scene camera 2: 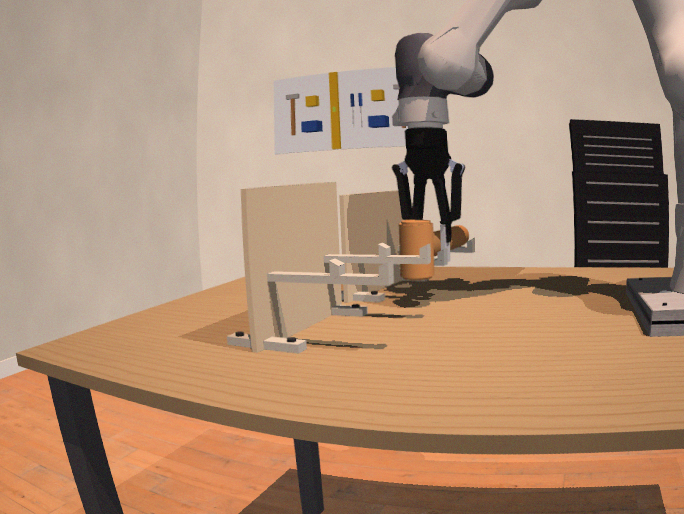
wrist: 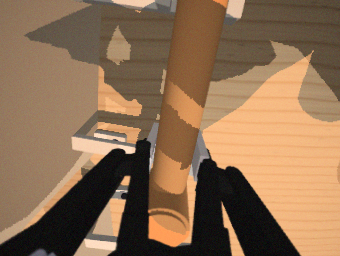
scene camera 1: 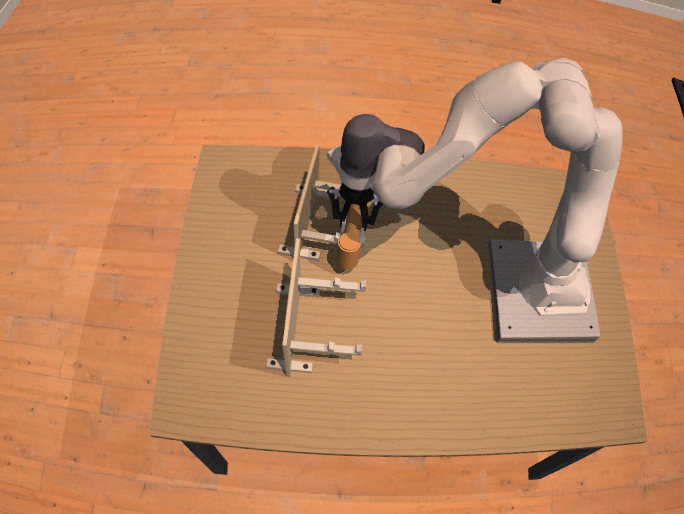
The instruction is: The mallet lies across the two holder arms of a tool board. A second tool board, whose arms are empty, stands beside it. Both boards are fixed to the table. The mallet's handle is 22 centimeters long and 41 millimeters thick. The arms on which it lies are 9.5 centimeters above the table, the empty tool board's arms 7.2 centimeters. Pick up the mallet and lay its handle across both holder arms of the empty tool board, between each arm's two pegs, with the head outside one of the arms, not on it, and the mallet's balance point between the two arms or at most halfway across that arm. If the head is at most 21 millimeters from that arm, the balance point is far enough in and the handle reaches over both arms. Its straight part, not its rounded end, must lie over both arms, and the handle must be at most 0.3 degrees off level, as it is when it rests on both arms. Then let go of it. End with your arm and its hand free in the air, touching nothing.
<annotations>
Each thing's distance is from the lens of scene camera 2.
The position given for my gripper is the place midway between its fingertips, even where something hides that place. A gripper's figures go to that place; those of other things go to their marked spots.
my gripper [scene camera 2: 433, 261]: 1.04 m
mallet [scene camera 2: 413, 234]: 0.94 m
tool board [scene camera 2: 367, 219]: 1.09 m
tool board [scene camera 2: 290, 233]: 0.82 m
</annotations>
